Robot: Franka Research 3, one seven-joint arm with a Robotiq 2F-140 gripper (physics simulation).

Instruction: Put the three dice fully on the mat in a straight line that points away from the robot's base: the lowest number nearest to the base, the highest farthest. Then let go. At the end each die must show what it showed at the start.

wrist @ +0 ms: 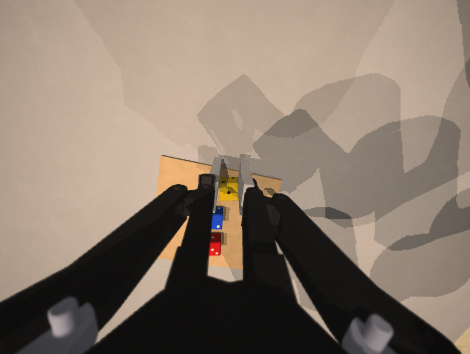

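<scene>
A yellow die [229, 190] is between the fingertips of my gripper [229, 170], which is shut on it, over the far part of the orange mat [180, 175]. One dark pip shows on the face turned to the camera. A blue die [217, 220] stands on the mat below the yellow one in the view, a little to the left. A red die [215, 247] stands on the mat below the blue one, with a small gap between them. The left finger hides the left sides of the blue and red dice. Whether the yellow die touches the mat I cannot tell.
The pale table top [75, 125] surrounds the mat. Large shadows of the arm and gripper fall across the table above and to the right of the mat. The mat's far edge runs just beyond the fingertips.
</scene>
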